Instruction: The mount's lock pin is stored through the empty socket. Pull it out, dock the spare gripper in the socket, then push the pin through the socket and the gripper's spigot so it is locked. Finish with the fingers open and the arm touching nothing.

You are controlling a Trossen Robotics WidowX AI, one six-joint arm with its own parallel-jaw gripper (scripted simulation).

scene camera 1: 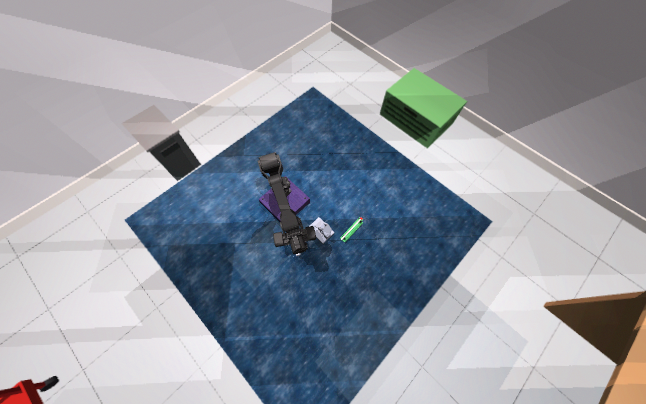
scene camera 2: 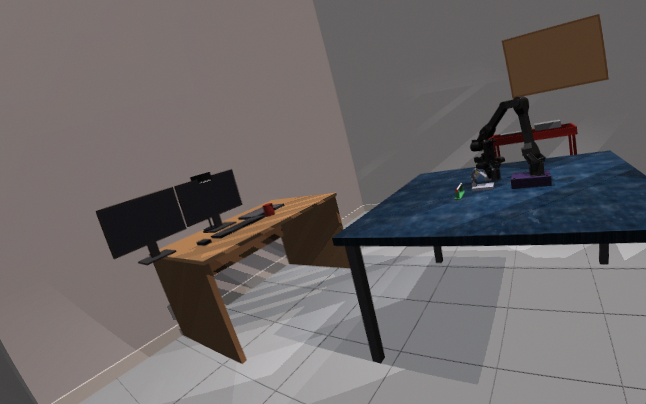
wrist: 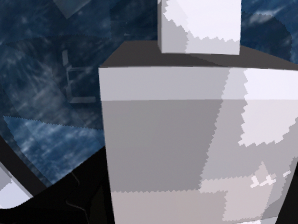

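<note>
A spare gripper point(wrist: 193, 120) is held by my gripper point(wrist: 181, 145).
</note>
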